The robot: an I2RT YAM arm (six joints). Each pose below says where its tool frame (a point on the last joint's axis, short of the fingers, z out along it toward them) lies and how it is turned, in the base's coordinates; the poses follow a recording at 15 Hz.
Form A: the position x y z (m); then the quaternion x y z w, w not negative.
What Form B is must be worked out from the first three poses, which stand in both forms.
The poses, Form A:
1: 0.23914 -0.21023 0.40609 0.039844 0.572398 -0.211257 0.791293
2: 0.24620 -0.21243 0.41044 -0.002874 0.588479 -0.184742 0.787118
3: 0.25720 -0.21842 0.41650 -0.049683 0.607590 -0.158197 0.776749
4: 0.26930 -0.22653 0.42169 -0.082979 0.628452 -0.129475 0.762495
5: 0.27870 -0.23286 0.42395 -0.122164 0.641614 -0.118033 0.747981
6: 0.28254 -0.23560 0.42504 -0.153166 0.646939 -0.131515 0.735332
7: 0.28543 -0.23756 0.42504 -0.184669 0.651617 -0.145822 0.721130
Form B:
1: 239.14 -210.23 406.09 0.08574 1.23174 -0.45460
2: 246.20 -212.43 410.44 -0.00619 1.26830 -0.39816
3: 257.20 -218.42 416.50 -0.10749 1.31454 -0.34227
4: 269.30 -226.53 421.69 -0.18049 1.36694 -0.28162
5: 278.70 -232.86 423.95 -0.26717 1.40322 -0.25814
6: 282.54 -235.60 425.04 -0.33659 1.42167 -0.28901
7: 285.43 -237.56 425.04 -0.40802 1.43974 -0.32219
